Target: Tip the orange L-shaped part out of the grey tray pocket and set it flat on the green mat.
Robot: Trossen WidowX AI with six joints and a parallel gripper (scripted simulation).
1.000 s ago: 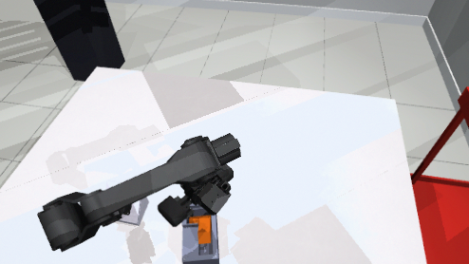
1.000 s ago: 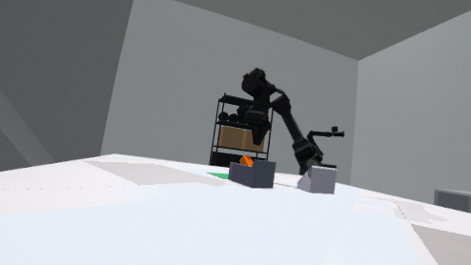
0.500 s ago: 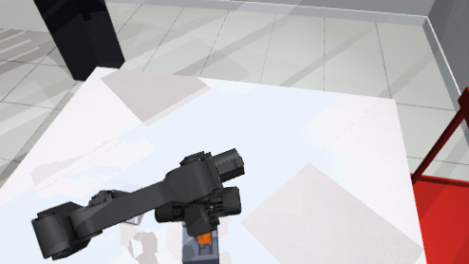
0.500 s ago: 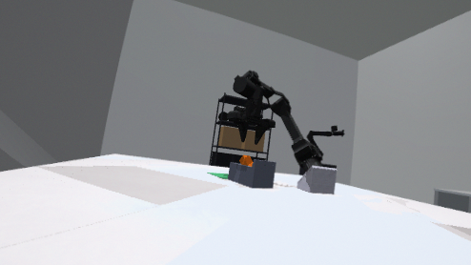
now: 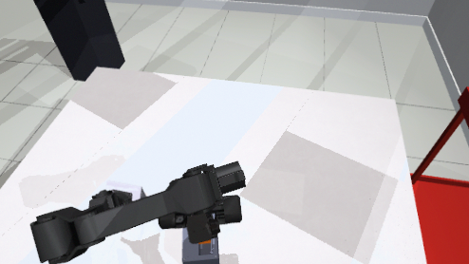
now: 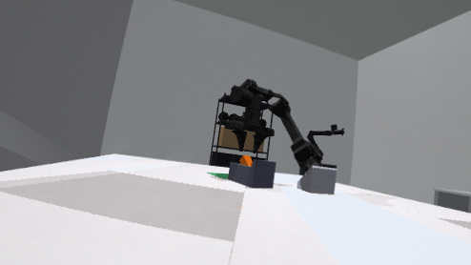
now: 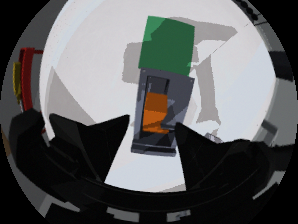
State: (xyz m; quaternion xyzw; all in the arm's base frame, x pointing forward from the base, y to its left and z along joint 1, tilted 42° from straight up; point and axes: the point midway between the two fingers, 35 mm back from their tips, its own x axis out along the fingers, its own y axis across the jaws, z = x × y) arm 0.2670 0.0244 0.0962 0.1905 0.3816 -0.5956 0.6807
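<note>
The orange L-shaped part lies 7 cm below my gripper tip, 3 cm to the left of it and 3 cm behind it. Also, from my gripper tip: green mat (14 cm to the right, 12 cm below, 3 cm ahead).
</note>
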